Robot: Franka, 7 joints.
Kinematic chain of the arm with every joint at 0, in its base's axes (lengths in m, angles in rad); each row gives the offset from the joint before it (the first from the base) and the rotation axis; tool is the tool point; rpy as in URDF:
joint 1: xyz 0 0 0.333 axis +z
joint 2: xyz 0 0 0 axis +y
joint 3: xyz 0 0 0.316 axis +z
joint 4: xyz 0.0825 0 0 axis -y
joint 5: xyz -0.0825 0 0.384 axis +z
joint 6: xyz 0 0 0 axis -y
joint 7: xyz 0.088 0 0 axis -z
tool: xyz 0 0 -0.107 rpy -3.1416 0 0
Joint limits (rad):
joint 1: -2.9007..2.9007
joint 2: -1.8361..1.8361
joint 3: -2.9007..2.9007
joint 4: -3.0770..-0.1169
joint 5: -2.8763..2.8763
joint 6: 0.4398..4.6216
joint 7: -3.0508..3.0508
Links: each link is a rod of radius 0.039 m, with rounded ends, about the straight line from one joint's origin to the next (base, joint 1, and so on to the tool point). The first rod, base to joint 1, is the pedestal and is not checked.
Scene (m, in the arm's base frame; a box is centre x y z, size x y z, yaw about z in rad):
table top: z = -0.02
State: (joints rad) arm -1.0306 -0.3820 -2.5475 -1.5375 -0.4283 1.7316 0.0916
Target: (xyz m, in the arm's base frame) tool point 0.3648 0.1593 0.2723
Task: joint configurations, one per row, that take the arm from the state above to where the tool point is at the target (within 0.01 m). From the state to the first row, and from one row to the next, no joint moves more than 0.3 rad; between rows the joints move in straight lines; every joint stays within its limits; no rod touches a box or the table.
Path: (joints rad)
1: -1.3199 -0.3503 -2.6064 -1.6636 -0.4705 1.6488 0.0916
2: -1.6091 -0.3186 -2.6652 -1.7897 -0.5126 1.5660 0.0916
3: -1.8984 -0.2870 -2.7241 -1.9159 -0.5548 1.4832 0.0916
4: -2.1877 -0.2553 -2.7830 -2.0420 -0.5969 1.4004 0.0916
5: -2.4769 -0.2236 -2.8418 -2.1681 -0.6391 1.3177 0.0916
6: -2.7662 -0.1919 -2.9007 -2.2942 -0.6813 1.2349 0.0916

